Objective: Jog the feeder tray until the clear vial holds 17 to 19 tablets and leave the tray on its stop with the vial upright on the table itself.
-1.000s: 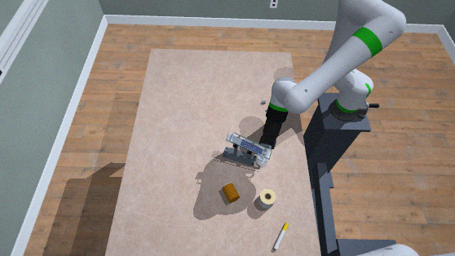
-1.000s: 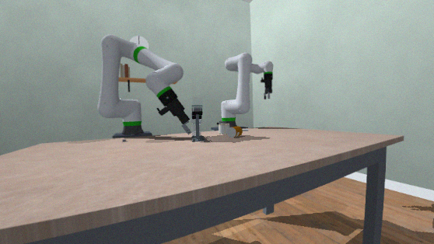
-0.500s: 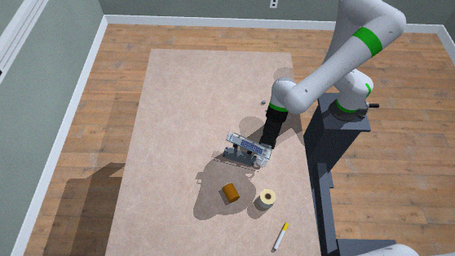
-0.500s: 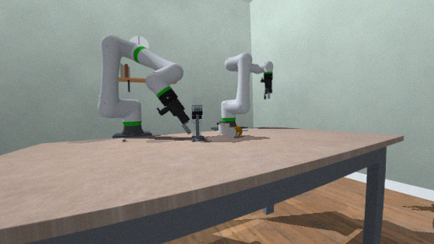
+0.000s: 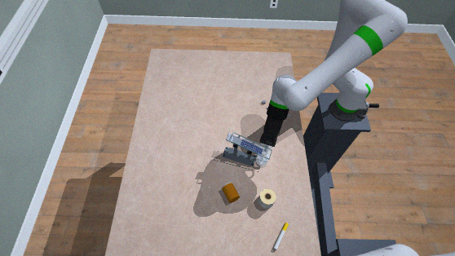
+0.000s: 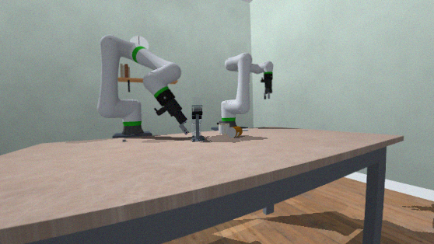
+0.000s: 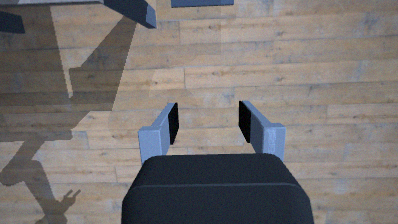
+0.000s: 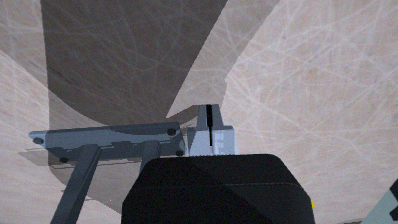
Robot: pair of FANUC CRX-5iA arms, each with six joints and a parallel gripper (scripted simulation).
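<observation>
My right hand is 6 cm to the right of the clear vial, 1 cm below it and 1 cm short of it. Also, from my right hand: pale roll: 25 cm to the left, 1 cm behind; then orange bottle: 23 cm to the left, 16 cm ahead, 1 cm below; then feeder tray: 12 cm ahead, 11 cm above, 4 cm to the left.
</observation>
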